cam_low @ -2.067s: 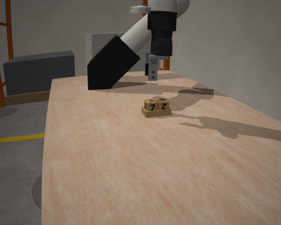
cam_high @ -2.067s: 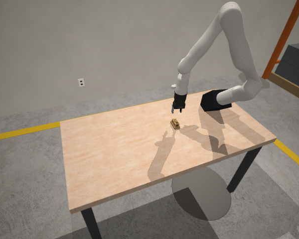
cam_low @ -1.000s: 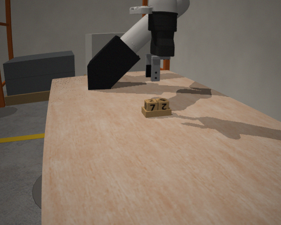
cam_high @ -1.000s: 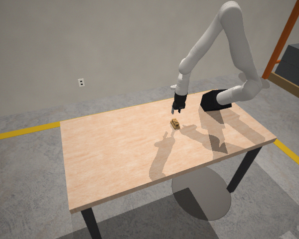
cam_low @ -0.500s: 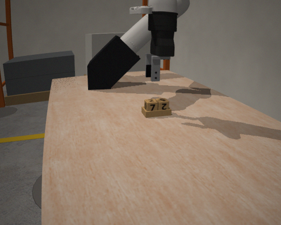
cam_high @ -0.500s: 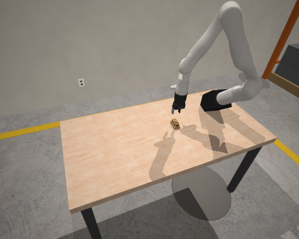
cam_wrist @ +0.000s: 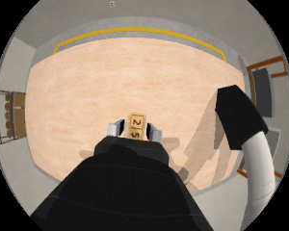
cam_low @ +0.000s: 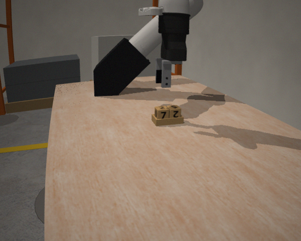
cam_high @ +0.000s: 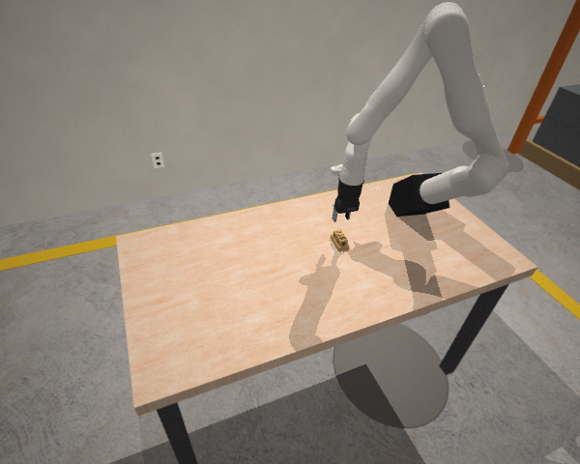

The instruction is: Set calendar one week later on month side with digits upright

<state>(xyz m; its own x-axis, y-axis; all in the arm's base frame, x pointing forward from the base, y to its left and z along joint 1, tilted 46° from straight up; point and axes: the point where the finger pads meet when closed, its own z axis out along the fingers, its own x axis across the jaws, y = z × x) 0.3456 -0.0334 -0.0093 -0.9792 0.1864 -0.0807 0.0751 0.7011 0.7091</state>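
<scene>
Right now the wooden tray is 110 mm below my hand and 20 mm to the left of it.
</scene>
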